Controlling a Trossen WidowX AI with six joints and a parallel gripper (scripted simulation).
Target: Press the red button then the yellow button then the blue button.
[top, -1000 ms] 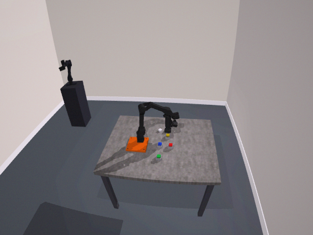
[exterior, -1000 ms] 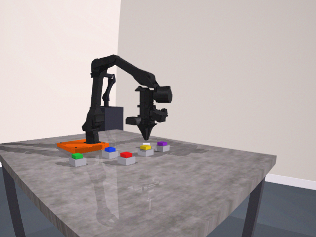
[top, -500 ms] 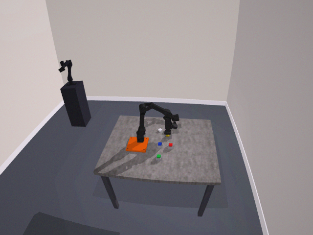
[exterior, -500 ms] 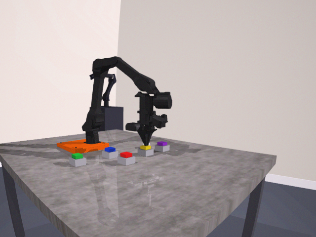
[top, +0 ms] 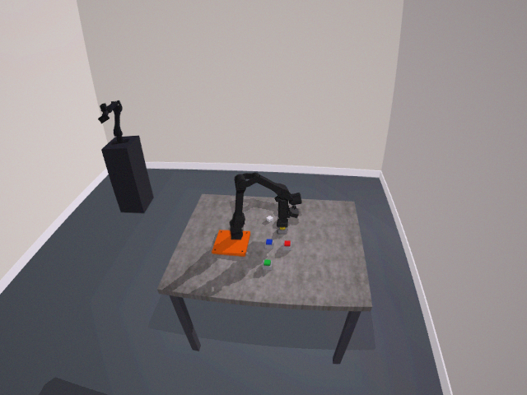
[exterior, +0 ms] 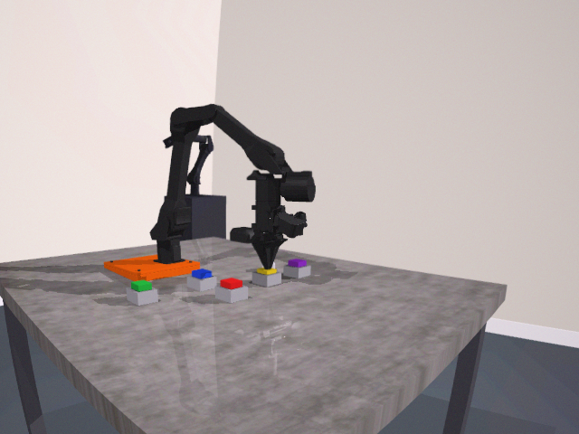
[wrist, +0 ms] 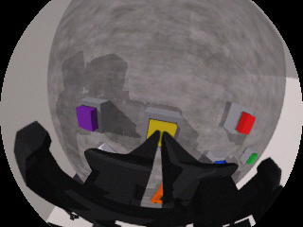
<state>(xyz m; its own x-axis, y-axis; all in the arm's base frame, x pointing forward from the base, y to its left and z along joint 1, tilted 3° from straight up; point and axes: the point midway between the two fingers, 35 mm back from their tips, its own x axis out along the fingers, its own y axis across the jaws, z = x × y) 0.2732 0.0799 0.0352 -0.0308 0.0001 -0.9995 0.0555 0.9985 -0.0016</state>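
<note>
The yellow button lies 10 mm below my gripper tip. The rest, counted from my gripper tip: purple button 110 mm to the left; then red button 150 mm to the right, 30 mm ahead; then small white block 100 mm to the left, 90 mm behind, 20 mm below.
</note>
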